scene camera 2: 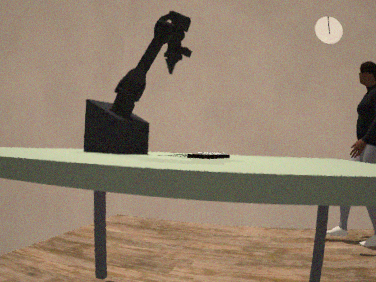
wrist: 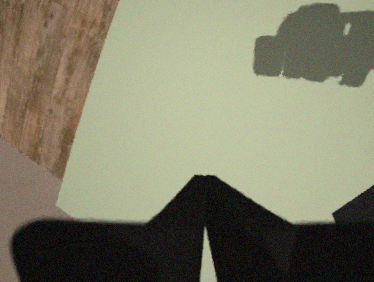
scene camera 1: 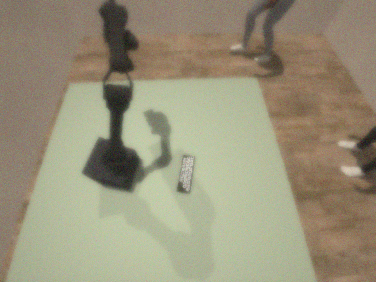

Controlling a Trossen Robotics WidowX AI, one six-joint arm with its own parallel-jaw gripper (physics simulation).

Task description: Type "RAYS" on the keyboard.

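Where they show: gripper, fingertip midpoint: (scene camera 2: 170, 74) (wrist: 203, 185); arm's base, origin of the base link: (scene camera 2: 119, 112) (scene camera 1: 113, 163).
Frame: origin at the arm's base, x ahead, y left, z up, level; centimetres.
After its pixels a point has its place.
A small black keyboard (scene camera 1: 186, 173) @(z -13.1, x 31.7, y -8.4 cm) (scene camera 2: 208, 155) @(z -13.2, x 31.1, y -18.3 cm) with light keys lies flat on the pale green table, to the right of the arm's base in both scene views. Its key letters are too blurred to read. The keyboard does not show in the wrist view. My gripper (scene camera 2: 171, 72) @(z 21.3, x 13.2, y 35.9 cm) (wrist: 203, 185) @(z 21.3, x 13.2, y 35.9 cm) is shut, its fingertips meeting with nothing between them. It points down and hangs high above the table, to the left of the keyboard in scene camera 2 and well apart from it. In scene camera 1 the fingertips are not clearly visible.
The arm's dark base (scene camera 1: 113, 165) @(z 7.1, x 2.4, y -4.3 cm) (scene camera 2: 116, 131) @(z -7.0, x 1.6, y -9.7 cm) stands on the pale green table (scene camera 1: 250, 225) @(z -14.2, x 54.4, y -39.2 cm) (scene camera 2: 280, 182) @(z -15.3, x 40.4, y -74.3 cm). Shadows of the arm fall across the table and near the keyboard. Two people stand on the wooden floor beyond the table. A round clock (scene camera 2: 328, 30) hangs on the wall.
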